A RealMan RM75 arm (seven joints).
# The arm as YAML. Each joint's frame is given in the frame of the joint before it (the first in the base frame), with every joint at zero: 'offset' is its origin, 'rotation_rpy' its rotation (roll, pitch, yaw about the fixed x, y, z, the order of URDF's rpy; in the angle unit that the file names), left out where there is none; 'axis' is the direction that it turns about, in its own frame. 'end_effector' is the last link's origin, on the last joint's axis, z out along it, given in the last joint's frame.
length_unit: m
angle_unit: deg
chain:
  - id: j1
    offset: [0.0, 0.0, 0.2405]
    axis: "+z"
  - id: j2
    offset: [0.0, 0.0, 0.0]
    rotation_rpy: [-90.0, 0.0, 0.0]
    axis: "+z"
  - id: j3
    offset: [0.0, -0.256, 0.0]
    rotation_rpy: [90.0, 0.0, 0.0]
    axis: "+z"
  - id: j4
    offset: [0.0, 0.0, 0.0]
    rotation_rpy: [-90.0, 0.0, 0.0]
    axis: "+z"
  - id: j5
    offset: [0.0, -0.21, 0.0]
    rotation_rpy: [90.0, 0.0, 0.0]
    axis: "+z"
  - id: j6
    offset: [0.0, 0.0, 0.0]
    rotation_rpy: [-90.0, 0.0, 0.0]
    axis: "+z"
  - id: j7
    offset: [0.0, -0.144, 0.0]
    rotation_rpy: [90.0, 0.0, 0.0]
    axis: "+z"
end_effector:
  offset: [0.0, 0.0, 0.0]
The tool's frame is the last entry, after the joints.
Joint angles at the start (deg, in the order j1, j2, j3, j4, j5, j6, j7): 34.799 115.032 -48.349 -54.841 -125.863 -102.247 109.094
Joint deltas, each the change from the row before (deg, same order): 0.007 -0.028 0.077 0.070 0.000 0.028 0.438; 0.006 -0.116 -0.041 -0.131 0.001 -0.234 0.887; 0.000 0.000 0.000 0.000 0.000 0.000 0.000; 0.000 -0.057 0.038 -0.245 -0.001 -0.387 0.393; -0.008 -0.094 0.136 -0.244 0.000 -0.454 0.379; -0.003 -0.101 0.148 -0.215 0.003 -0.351 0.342; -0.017 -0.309 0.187 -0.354 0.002 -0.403 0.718; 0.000 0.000 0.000 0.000 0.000 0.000 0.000; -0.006 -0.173 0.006 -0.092 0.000 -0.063 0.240
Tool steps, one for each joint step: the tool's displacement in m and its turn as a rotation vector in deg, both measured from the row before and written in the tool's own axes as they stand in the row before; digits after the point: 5 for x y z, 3 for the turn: 0.00010 -0.00023 -0.00022 0.039 -0.062 0.509; -0.00018 0.00023 -0.00096 -0.051 0.152 0.746; 0.00000 0.00000 0.00000 0.000 0.000 0.000; -0.00033 0.00068 -0.00099 -0.145 0.115 0.204; -0.00023 0.00063 -0.00148 -0.134 0.070 0.227; -0.00028 0.00036 -0.00149 -0.046 0.025 0.210; -0.00049 -0.00016 -0.00329 0.203 0.080 0.474; 0.00000 0.00000 0.00000 0.000 0.000 0.000; -0.00014 -0.00036 -0.00138 0.162 0.074 0.151
